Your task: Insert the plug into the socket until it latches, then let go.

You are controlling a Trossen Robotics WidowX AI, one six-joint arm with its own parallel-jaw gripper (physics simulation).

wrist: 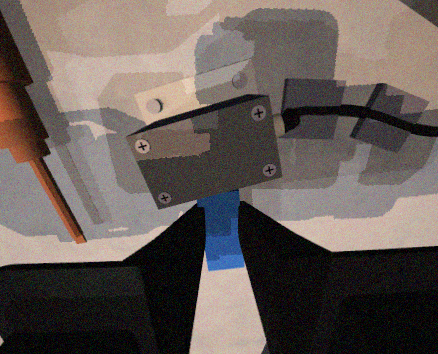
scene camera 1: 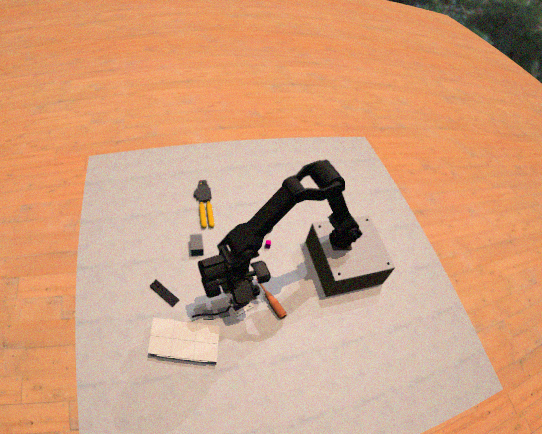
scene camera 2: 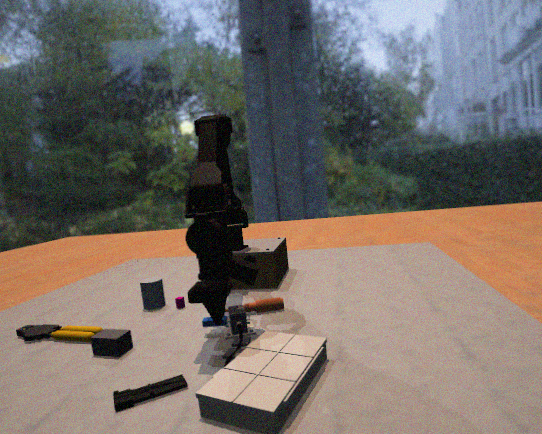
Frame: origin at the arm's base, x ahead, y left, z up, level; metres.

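Seen in the pictures: gripper, fingertip midpoint: (wrist: 220,209) (scene camera 2: 219,322); arm's base, link origin: (scene camera 1: 340,241) (scene camera 2: 234,248).
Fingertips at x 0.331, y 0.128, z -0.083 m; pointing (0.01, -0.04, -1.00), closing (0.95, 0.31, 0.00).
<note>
Offsets run from my fingertips to a thing's top centre. "spot": to the spot under its first point.
The socket is a dark grey box @(0.013 m back, 0.034 m left, 0.023 m up) (scene camera 2: 238,320) (wrist: 210,155) with four screws on its top, a pale mounting plate behind it and a black cable at its right in the wrist view. My gripper (scene camera 1: 251,283) (scene camera 2: 216,320) (wrist: 220,209) is shut on the blue plug @(0.001 m back, 0.000 m left, 0.010 m up) (scene camera 2: 211,322) (wrist: 224,250). The plug's front end meets the socket's near edge in the wrist view. How deep it sits is hidden. The socket is turned slightly relative to the fingers. In scene camera 1 the gripper covers the plug and most of the socket.
An orange screwdriver @(0.107 m back, 0.016 m left, 0.006 m up) (scene camera 1: 275,304) (scene camera 2: 265,305) (wrist: 20,125) lies close beside the socket. A tiled block @(0.146 m ahead, 0.164 m left, 0.014 m up) (scene camera 1: 184,341) (scene camera 2: 265,370), a black bar @(0.211 m ahead, 0.004 m left, 0.006 m down) (scene camera 1: 164,292) (scene camera 2: 150,392), a grey block @(0.115 m ahead, 0.169 m right, 0.014 m up) (scene camera 1: 196,244) (scene camera 2: 112,343), yellow-handled pliers @(spot: 0.083 m ahead, 0.299 m right, 0.006 m down) (scene camera 1: 206,214) and a magenta cube @(0.118 m back, 0.181 m right, 0.004 m up) (scene camera 1: 268,244) are around.
</note>
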